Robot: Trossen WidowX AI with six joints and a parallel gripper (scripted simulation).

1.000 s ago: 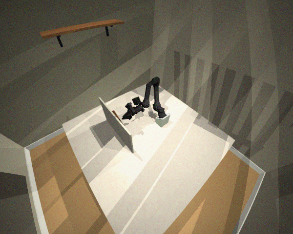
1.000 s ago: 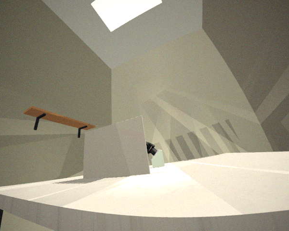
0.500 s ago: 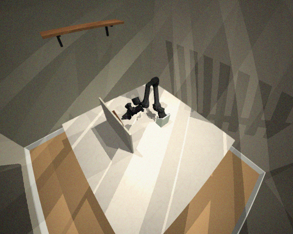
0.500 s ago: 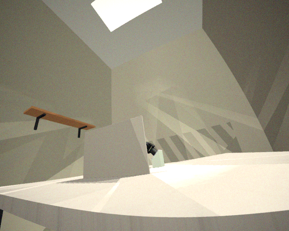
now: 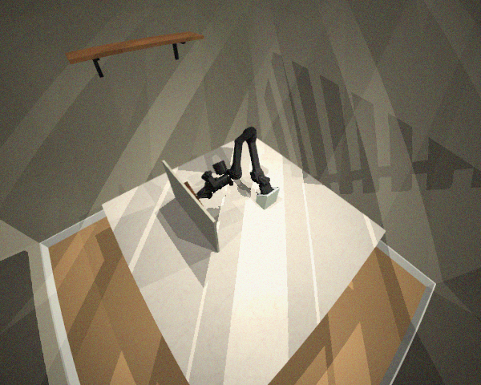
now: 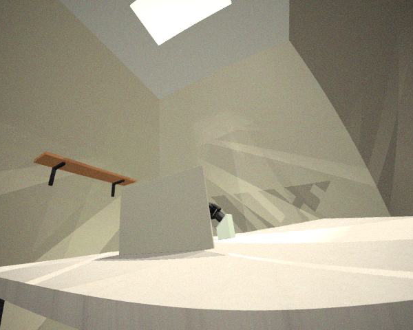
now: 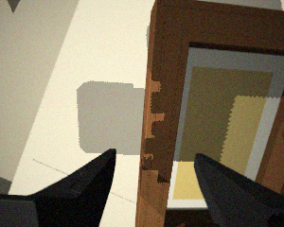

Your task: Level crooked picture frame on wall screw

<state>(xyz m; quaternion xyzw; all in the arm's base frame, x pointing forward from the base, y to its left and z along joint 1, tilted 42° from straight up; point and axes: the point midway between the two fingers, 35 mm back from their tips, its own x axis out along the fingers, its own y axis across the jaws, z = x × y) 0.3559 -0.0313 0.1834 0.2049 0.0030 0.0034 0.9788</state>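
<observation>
Right now my gripper tip is 5 cm above the wooden picture frame, 2 cm to the left of it and 2 cm short of it. The rest, counted from my gripper tip: upright wall panel 7 cm below, 3 cm ahead, 1 cm to the right.
</observation>
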